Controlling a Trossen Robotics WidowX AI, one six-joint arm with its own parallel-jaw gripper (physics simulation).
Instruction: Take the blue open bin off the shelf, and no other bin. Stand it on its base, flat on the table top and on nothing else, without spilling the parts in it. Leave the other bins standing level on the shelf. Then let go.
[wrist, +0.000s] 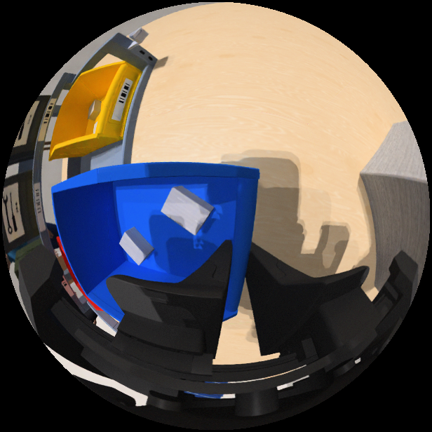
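Note:
The blue open bin is large in the middle and left of the wrist view. Two pale grey blocks lie in it. My gripper is shut on the bin's front wall, one finger inside the bin and the other outside. The bin's far lower part is hidden behind the left finger. The bin looks raised above the wooden table top, with shadows on the wood to its right. How high it hangs I cannot tell. A yellow bin with parts in it stands on the grey shelf at the upper left.
A strip of a red bin shows at the lower left, partly hidden by the blue bin and the gripper. A grey box-like block stands on the table at the right. Dark panels with tool pictures are at the far left.

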